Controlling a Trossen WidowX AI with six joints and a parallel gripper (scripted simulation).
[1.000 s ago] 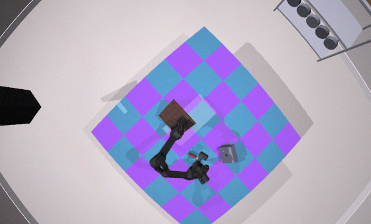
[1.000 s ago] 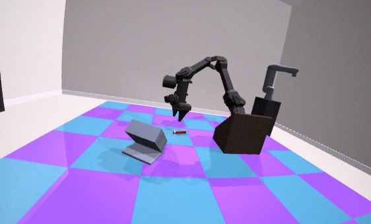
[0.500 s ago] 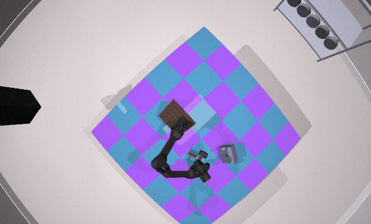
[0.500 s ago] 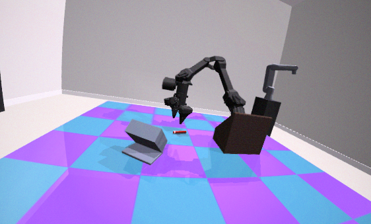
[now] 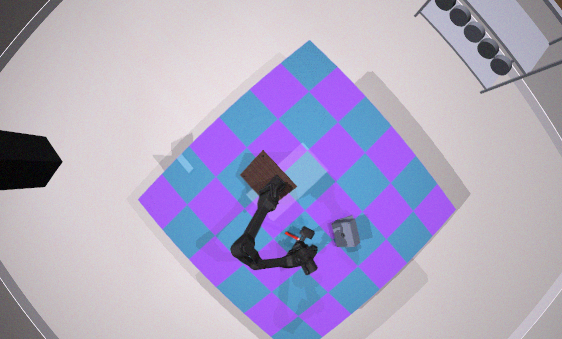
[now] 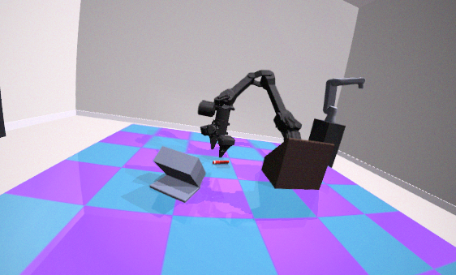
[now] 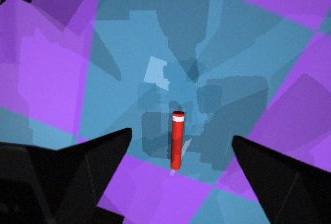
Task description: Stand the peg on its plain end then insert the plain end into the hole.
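Now: the red peg 4 cm below my gripper tip and 1 cm behind it. Round my gripper tip: grey sloped panel 20 cm to the left, 14 cm ahead, 2 cm above.
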